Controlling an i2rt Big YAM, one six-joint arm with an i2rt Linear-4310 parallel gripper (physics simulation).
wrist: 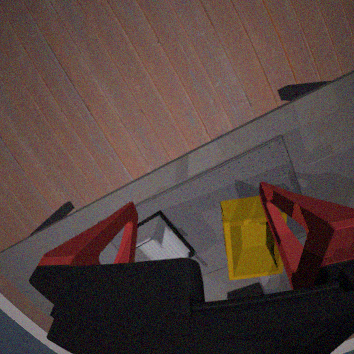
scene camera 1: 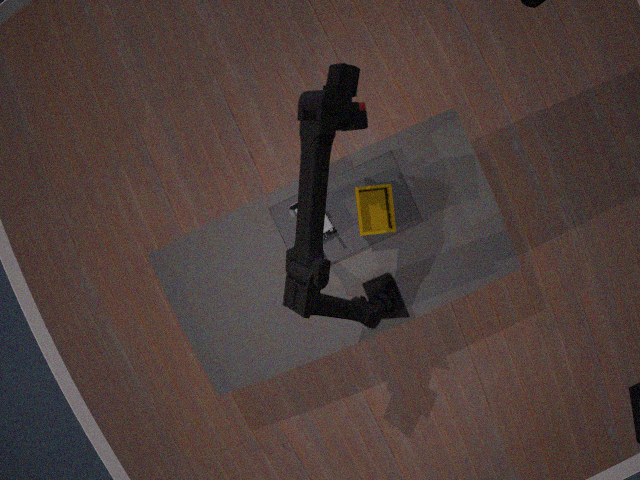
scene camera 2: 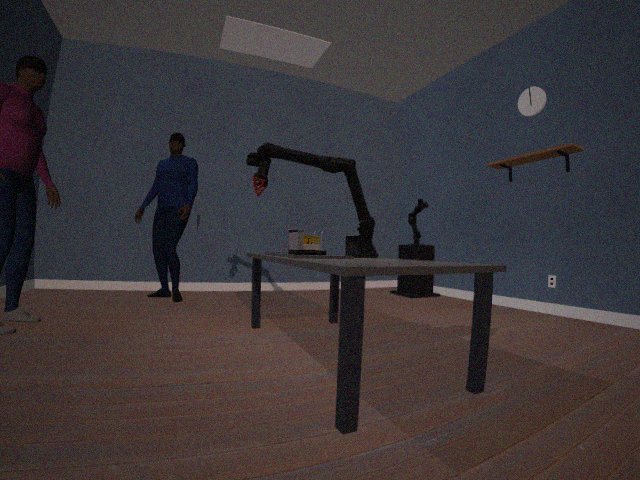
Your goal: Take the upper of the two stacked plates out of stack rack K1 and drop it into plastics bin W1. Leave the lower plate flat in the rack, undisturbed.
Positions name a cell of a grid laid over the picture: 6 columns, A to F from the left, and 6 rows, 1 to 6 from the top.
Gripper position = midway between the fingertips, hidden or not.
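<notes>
On the wrist camera you've got the gripper (wrist: D4), and there's a gridded plate (wrist: C5) as well.
</notes>
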